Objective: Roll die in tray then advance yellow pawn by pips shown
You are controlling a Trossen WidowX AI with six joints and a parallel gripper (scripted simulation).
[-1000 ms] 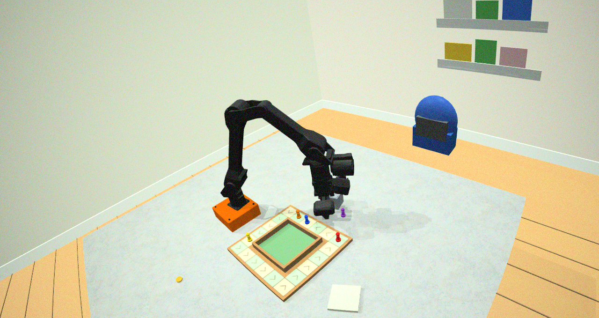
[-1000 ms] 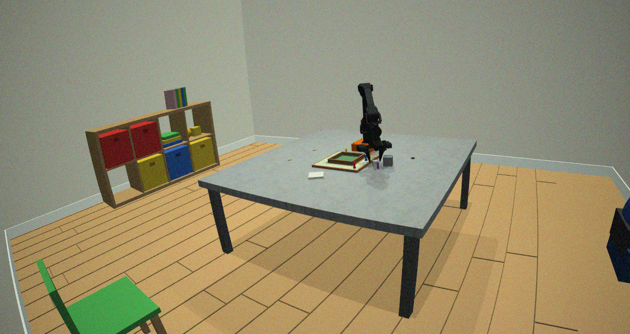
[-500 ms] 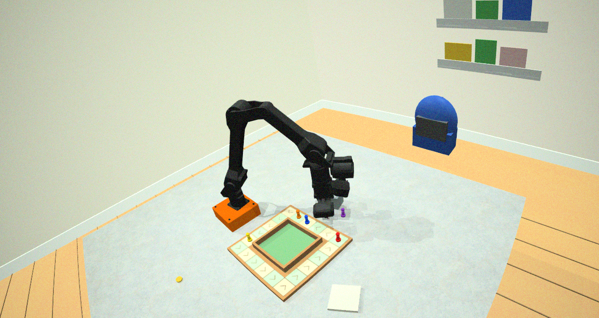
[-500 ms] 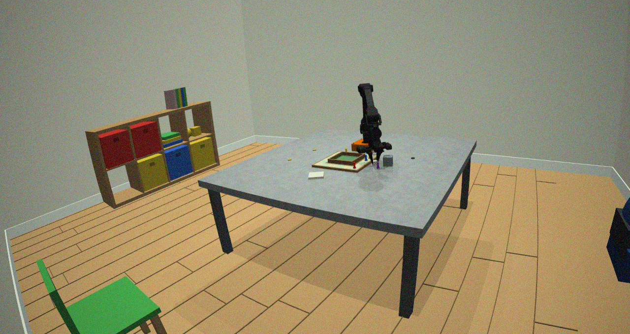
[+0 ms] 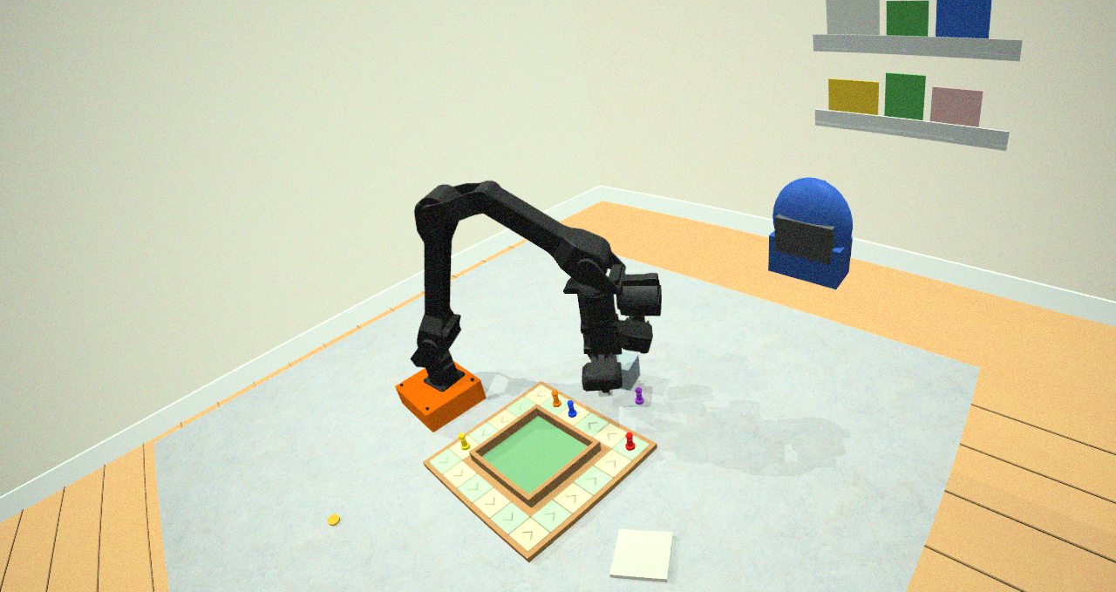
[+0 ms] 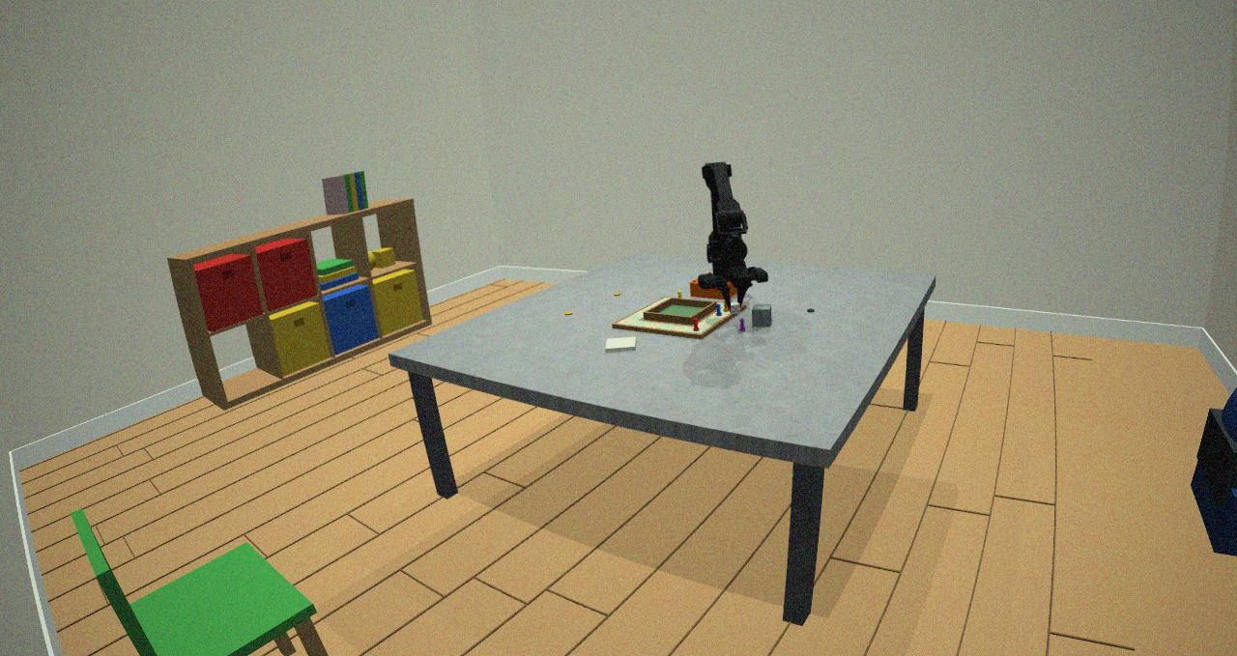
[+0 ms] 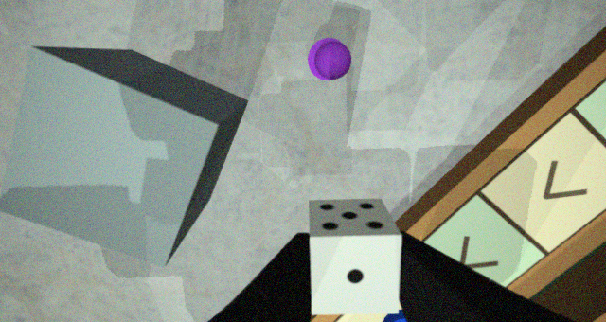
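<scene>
My gripper tip is 22 cm to the left of the yellow pawn, 15 cm past it and 2 cm above it. From my gripper tip the other things lie so: purple pawn (4 cm to the left, 4 cm ahead, 3 cm below); then blue pawn (6 cm to the right, 4 cm behind, 2 cm below); then white die (right at my gripper tip).
</scene>
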